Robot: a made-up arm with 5 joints.
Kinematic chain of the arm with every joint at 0, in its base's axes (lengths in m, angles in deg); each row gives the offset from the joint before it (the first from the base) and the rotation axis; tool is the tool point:
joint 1: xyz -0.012 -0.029 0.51 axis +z
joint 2: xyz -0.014 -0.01 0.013 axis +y
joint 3: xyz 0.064 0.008 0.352 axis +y
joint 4: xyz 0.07 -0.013 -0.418 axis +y
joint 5: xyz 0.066 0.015 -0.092 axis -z
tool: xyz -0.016 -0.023 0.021
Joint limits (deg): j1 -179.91..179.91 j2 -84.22..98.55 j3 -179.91..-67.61 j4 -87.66..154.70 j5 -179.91..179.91
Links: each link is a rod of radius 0.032 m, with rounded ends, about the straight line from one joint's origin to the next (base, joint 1, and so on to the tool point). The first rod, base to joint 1, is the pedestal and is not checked.
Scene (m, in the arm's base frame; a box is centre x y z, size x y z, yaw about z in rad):
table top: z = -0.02
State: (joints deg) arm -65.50 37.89 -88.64 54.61 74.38
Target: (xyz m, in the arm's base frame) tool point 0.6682 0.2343 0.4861
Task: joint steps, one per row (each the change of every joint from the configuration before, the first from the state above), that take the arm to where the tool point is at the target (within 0.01 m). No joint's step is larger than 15 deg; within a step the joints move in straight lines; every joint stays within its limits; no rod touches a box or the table.
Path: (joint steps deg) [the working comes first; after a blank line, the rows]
Joints at the target: 20.29 47.29 -104.91 48.76 78.58
Straight joint move there: clear.

1: 14.30 1.57 -2.71 -0.97 0.70
2: 14.30 1.56 -2.71 -0.98 0.70
3: 14.29 1.57 -2.72 -0.97 0.70
4: 14.30 1.56 -2.71 -0.98 0.70
5: 14.30 1.57 -2.71 -0.97 0.70
6: 14.30 1.57 -2.71 -0.98 0.70

